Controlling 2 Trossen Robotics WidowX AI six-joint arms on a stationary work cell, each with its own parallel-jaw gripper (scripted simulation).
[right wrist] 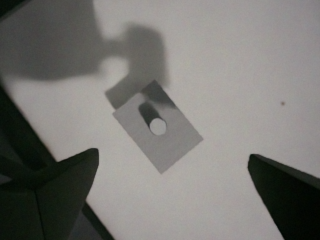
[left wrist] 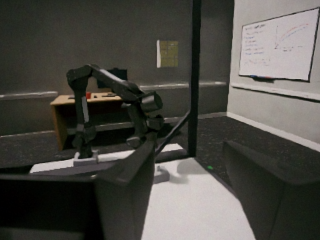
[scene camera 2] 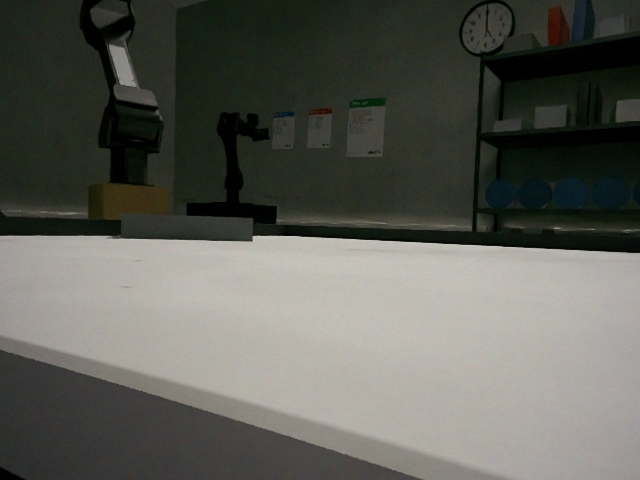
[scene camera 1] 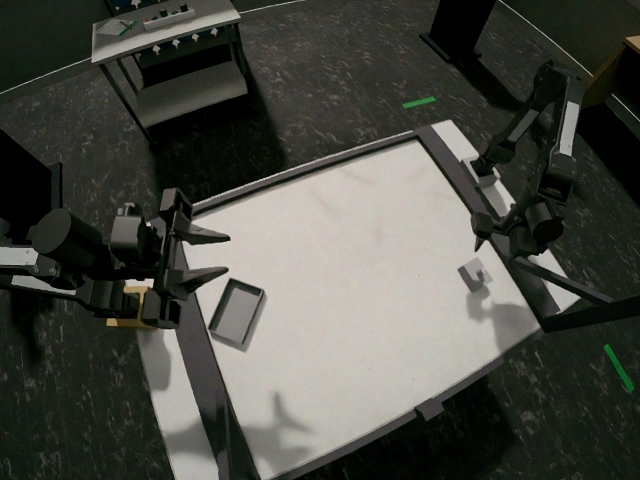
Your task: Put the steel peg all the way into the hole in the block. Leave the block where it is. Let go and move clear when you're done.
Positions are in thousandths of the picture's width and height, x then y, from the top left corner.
Labels:
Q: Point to a grey block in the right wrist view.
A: At 511, 631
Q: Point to a shallow grey tray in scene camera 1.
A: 370, 641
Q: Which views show my left gripper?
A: The left wrist view and scene camera 1 only.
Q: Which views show the shallow grey tray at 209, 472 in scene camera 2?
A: Scene camera 2 and scene camera 1 only.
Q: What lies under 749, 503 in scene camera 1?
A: My right gripper.

